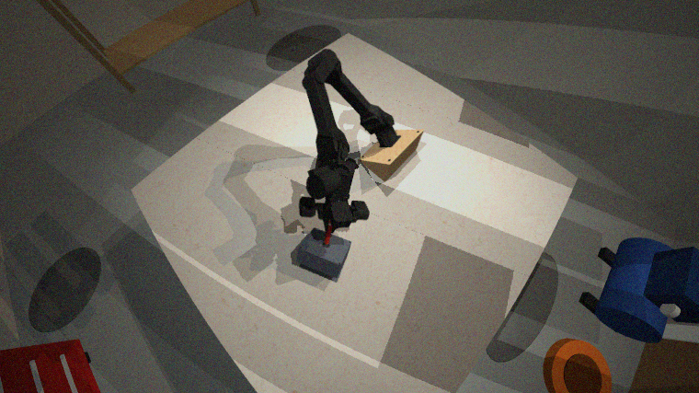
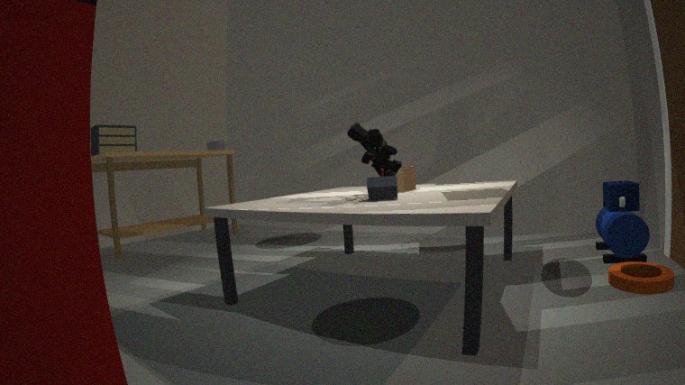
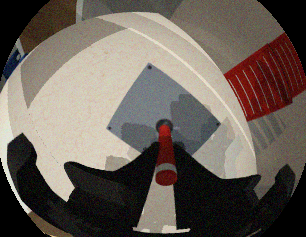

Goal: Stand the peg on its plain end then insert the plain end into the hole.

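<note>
Right now the sloped grey panel is 60 mm below my gripper tip, 50 mm ahead of it and 20 mm to the left of it. From my gripper tip the other things lie so: red peg 10 mm behind, 10 mm above.
</note>
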